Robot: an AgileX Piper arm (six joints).
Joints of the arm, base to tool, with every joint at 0 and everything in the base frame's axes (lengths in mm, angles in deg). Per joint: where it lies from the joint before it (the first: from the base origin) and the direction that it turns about. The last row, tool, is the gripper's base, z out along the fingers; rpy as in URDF.
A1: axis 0 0 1 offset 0.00 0.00 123.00
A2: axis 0 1 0 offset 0.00 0.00 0.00
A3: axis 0 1 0 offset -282.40 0.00 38.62
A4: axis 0.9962 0 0.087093 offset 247.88 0.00 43.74
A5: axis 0 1 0 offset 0.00 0.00 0.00
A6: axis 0.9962 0 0.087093 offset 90.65 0.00 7.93
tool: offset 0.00 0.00 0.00 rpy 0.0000 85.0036 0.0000
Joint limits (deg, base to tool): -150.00..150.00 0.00..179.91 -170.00..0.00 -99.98..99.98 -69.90..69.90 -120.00..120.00
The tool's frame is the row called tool.
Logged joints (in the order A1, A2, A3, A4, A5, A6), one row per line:
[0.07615, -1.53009, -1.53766, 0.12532, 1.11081, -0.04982]
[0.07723, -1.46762, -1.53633, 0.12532, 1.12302, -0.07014]
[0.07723, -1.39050, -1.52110, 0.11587, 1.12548, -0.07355]
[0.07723, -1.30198, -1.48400, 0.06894, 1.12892, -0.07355]
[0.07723, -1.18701, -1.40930, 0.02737, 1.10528, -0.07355]
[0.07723, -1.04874, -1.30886, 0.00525, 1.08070, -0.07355]
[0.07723, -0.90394, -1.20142, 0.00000, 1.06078, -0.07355]
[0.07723, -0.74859, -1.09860, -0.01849, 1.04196, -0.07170]
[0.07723, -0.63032, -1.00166, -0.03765, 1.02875, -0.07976]
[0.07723, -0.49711, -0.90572, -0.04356, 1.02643, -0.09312]
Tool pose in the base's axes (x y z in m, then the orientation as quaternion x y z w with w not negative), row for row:
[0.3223, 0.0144, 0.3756, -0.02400, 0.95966, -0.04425, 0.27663]
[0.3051, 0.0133, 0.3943, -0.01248, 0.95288, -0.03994, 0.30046]
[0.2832, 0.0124, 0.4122, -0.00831, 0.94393, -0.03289, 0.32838]
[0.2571, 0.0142, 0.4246, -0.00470, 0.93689, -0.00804, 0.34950]
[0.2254, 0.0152, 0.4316, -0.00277, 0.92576, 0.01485, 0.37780]
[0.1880, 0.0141, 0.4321, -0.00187, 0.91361, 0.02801, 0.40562]
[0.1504, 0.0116, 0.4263, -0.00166, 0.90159, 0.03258, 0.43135]
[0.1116, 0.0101, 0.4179, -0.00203, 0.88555, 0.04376, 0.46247]
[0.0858, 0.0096, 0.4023, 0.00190, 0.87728, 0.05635, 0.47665]
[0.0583, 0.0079, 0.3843, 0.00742, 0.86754, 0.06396, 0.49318]
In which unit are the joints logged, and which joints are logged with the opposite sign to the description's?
The joints are logged in radians. Opposite sign: A2, A4, A6.
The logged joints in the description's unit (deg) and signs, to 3 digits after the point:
[4.363, 87.668, -88.101, -7.180, 63.645, 2.854]
[4.425, 84.088, -88.025, -7.180, 64.344, 4.019]
[4.425, 79.670, -87.153, -6.639, 64.485, 4.214]
[4.425, 74.598, -85.027, -3.950, 64.682, 4.214]
[4.425, 68.011, -80.747, -1.568, 63.328, 4.214]
[4.425, 60.088, -74.992, -0.301, 61.920, 4.214]
[4.425, 51.792, -68.836, 0.000, 60.778, 4.214]
[4.425, 42.891, -62.945, 1.059, 59.700, 4.108]
[4.425, 36.115, -57.391, 2.157, 58.943, 4.570]
[4.425, 28.482, -51.894, 2.496, 58.810, 5.335]

